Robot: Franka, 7 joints.
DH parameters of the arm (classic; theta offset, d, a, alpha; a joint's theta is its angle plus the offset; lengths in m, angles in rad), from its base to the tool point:
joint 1: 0 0.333 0 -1.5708
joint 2: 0 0 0 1.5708
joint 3: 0 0.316 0.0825 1.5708
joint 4: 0 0 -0.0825 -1.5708
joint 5: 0 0.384 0 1.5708
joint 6: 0 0 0.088 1.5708
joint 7: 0 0.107 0 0
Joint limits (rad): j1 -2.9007..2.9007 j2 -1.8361..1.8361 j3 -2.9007..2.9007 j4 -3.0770..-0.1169 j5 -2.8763..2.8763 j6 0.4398..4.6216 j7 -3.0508..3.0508
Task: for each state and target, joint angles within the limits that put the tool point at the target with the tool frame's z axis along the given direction. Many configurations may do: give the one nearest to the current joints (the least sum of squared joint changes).
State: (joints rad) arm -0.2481 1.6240 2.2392 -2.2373 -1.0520 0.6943 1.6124
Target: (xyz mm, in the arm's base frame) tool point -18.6 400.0 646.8 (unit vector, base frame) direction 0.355 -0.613 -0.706
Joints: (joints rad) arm 0.3069 0.7608 2.0642 -1.5383 -0.4860 0.4398 1.6124
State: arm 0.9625 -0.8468 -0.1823 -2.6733 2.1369 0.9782 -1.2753
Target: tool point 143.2 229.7 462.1 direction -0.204 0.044 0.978
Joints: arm 1.1310 -0.4494 -0.4109 -3.0531 2.3691 0.5075 -1.2753
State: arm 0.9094 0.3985 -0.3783 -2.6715 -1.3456 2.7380 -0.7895
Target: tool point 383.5 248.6 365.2 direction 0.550 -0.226 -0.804
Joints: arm 0.9175 -0.2147 -0.3419 -2.5175 -1.0186 2.4429 -0.7895
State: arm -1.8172 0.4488 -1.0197 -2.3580 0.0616 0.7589 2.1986
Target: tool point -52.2 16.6 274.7 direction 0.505 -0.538 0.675
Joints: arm -1.9719 0.6591 -1.1992 -3.0444 0.1273 0.6761 2.1986
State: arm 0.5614 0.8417 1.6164 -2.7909 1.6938 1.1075 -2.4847
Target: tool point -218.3 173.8 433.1 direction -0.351 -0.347 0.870
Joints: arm 0.0538 0.9547 1.9398 -2.9751 1.6325 1.3755 -2.4847
